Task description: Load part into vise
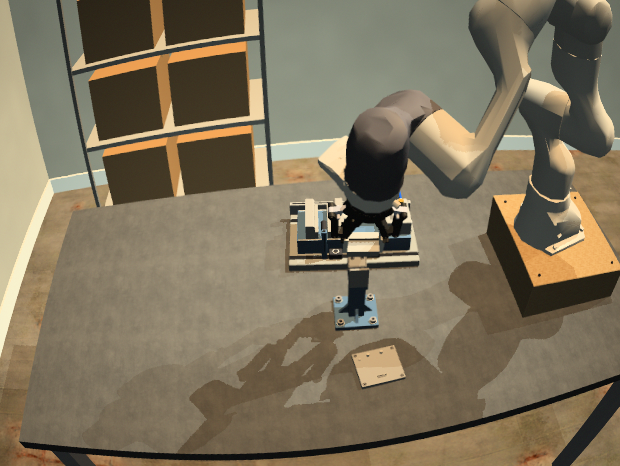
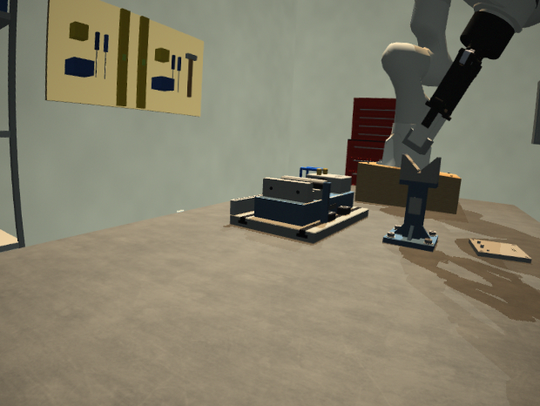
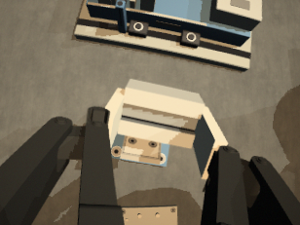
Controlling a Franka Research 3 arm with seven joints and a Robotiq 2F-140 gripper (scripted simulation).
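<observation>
The part lies 10 mm to the right of my hand and 20 mm below it. Round my hand: infeed plate 160 mm to the left, 200 mm below; then work stop rod 40 mm ahead, 190 mm to the right, 120 mm below; then cylinder rod 60 mm behind, 220 mm to the right, 130 mm below.
</observation>
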